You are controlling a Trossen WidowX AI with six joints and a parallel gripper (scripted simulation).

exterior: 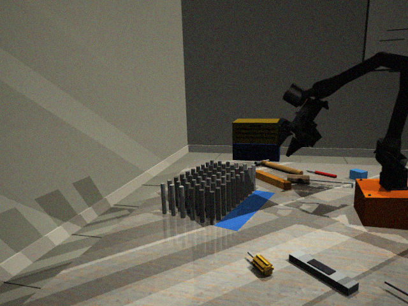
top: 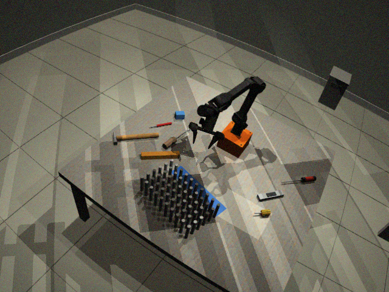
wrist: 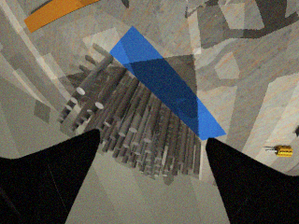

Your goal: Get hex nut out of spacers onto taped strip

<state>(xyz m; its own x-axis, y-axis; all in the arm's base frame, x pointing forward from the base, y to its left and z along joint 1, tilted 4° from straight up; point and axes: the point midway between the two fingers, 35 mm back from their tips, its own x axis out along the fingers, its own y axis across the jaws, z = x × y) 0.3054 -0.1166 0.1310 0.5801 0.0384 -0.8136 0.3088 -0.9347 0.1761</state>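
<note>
The orange bar lies 2 cm ahead of my gripper tip, 21 cm to the right of it and 17 cm below it. Round my gripper tip: hex nut: 25 cm ahead, 3 cm to the right, 19 cm below; blue taped strip: 12 cm ahead, 7 cm to the left, 19 cm below; wooden-handled tool: 20 cm behind, 19 cm to the right, 18 cm below.
</note>
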